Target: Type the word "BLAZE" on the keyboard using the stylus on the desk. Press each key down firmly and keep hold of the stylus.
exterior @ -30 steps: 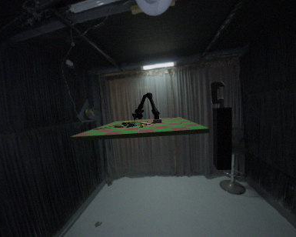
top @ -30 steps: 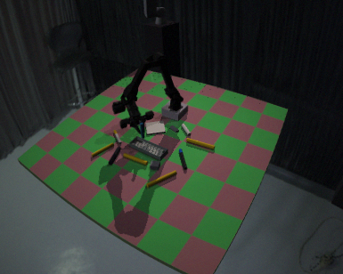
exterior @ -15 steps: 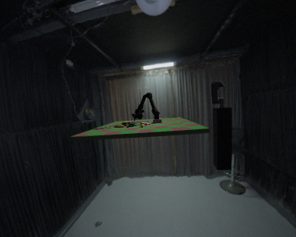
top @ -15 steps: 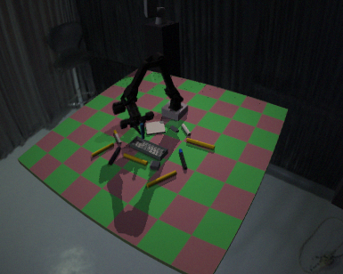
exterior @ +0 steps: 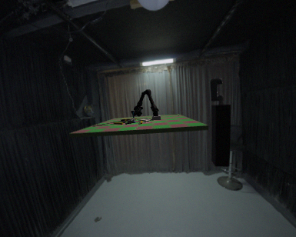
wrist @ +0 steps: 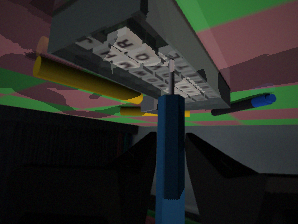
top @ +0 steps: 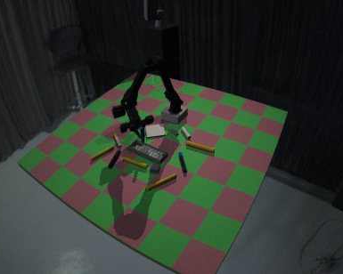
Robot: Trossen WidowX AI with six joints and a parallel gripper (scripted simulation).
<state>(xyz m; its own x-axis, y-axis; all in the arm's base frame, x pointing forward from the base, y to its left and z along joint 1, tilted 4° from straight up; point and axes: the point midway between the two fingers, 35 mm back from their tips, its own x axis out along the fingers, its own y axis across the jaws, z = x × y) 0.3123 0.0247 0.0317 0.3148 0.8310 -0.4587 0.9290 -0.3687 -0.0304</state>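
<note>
Now: gripper tip 8 cm short of the grey block, 16 cm to the right of it and 6 cm above it. From my gripper tip the other things lie so: white notepad (14 cm behind, 5 cm to the right, 7 cm below); blue stylus (1 cm below); stylus tip (5 cm below).
</note>
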